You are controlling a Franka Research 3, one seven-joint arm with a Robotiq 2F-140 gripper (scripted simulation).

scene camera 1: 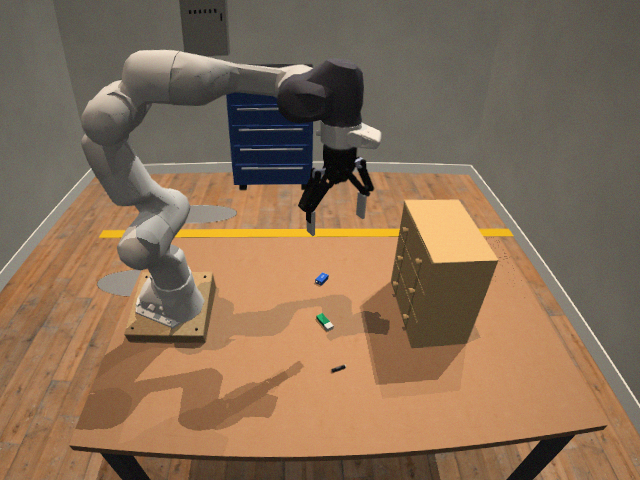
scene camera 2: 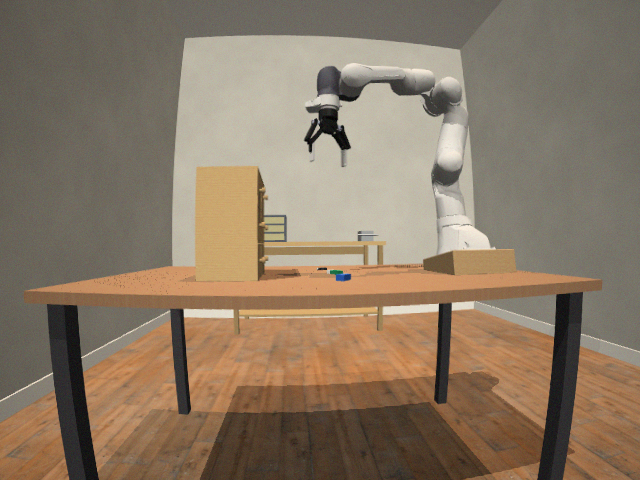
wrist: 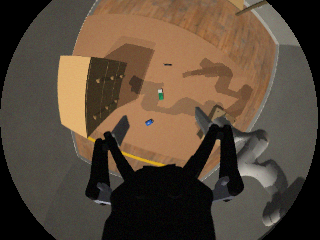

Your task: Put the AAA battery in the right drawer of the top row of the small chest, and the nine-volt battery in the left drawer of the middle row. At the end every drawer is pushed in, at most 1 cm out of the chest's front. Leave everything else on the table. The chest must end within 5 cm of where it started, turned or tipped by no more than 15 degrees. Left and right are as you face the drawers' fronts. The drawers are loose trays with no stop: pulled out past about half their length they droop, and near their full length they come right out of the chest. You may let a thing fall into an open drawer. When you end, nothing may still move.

Labels:
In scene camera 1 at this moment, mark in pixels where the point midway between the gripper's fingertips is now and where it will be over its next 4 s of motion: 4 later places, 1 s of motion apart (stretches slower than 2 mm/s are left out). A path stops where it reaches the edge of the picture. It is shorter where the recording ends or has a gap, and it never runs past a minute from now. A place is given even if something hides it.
My gripper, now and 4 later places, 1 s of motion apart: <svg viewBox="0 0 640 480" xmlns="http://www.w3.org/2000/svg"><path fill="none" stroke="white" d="M336 224L336 225L337 226L337 229L350 246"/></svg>

